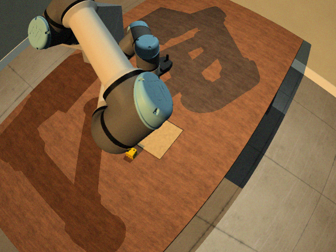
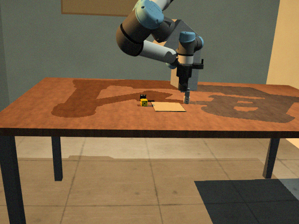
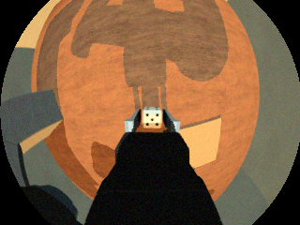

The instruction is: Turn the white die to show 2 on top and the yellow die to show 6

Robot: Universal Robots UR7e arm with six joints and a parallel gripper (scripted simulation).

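My hand is right at the white die. Round my hand: yellow die 230 mm to the right, 60 mm ahead; then tan mat 120 mm to the right, 80 mm ahead, 20 mm below; then black die 220 mm to the right, 20 mm behind.
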